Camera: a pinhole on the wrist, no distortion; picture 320 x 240 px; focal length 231.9 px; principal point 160.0 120.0 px. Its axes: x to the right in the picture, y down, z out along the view. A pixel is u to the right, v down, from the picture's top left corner.
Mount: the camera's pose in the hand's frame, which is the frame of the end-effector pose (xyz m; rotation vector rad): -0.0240 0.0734 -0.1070 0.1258 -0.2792 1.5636
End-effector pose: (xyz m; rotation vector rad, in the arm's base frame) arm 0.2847 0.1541 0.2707 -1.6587 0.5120 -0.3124
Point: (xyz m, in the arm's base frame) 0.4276 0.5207 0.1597
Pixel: 211.9 109.1
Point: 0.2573 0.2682 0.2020
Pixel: 206.5 155.0
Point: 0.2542 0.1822 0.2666
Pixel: 98.1 127.0
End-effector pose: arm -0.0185 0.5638 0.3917 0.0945 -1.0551 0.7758
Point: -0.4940 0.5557 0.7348
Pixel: 270.4 24.8
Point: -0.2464 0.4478 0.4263
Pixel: 201.0 143.1
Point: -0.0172 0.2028 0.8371
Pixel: 25.8 20.6
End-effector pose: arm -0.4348 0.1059 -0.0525 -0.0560 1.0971 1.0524
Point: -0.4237 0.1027 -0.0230
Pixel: 101.9 97.8
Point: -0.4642 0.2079 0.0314
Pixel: 280.9 55.3
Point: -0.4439 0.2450 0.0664
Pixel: 292.8 64.1
